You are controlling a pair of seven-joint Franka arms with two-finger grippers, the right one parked.
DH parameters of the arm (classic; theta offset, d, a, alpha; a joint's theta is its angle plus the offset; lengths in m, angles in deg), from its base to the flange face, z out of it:
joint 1: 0 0.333 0 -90
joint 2: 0 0 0 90
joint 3: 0 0.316 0.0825 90
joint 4: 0 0 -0.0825 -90
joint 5: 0 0.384 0 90
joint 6: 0 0 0.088 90
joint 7: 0 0.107 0 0
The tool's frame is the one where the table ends.
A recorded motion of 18 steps. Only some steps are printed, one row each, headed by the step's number.
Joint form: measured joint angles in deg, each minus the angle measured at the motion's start. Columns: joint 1, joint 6, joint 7, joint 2, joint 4, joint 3, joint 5.
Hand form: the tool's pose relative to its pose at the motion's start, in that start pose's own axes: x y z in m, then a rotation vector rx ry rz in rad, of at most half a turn. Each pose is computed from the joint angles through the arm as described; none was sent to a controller.
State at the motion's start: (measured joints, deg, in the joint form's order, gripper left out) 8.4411 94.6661 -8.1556 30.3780 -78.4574 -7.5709 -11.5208
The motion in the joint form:
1: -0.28 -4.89 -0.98 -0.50 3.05 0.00 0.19
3: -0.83 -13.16 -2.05 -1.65 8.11 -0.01 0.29
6: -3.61 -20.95 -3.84 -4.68 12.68 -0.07 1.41
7: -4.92 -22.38 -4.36 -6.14 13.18 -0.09 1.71
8: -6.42 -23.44 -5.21 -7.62 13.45 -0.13 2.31
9: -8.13 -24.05 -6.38 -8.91 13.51 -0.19 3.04
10: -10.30 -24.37 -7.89 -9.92 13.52 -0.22 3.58
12: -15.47 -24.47 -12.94 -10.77 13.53 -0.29 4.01
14: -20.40 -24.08 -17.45 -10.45 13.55 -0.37 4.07
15: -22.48 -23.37 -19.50 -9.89 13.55 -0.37 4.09
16: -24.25 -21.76 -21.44 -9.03 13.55 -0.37 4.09
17: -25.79 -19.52 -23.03 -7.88 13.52 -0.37 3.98
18: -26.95 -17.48 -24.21 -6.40 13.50 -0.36 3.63
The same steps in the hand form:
1: -0.0104 0.0080 -0.0218 0.0090 -0.0249 0.0001
3: -0.0332 0.0222 -0.0601 0.0242 -0.0638 0.0121
6: -0.0755 0.0601 -0.1054 0.0711 -0.0734 0.0489
7: -0.0916 0.0759 -0.1169 0.0859 -0.0671 0.0668
8: -0.1079 0.0924 -0.1265 0.1056 -0.0568 0.0801
9: -0.1230 0.1100 -0.1325 0.1268 -0.0447 0.0895
10: -0.1377 0.1314 -0.1343 0.1460 -0.0344 0.1001
12: -0.1643 0.1806 -0.1246 0.1769 -0.0260 0.0997
14: -0.1852 0.2257 -0.1049 0.2011 -0.0295 0.1035
15: -0.1913 0.2445 -0.0931 0.2091 -0.0287 0.1011
16: -0.1929 0.2616 -0.0805 0.2088 -0.0190 0.0957
17: -0.1911 0.2777 -0.0662 0.2015 -0.0065 0.0925
18: -0.1861 0.2904 -0.0495 0.1928 -0.0043 0.0888

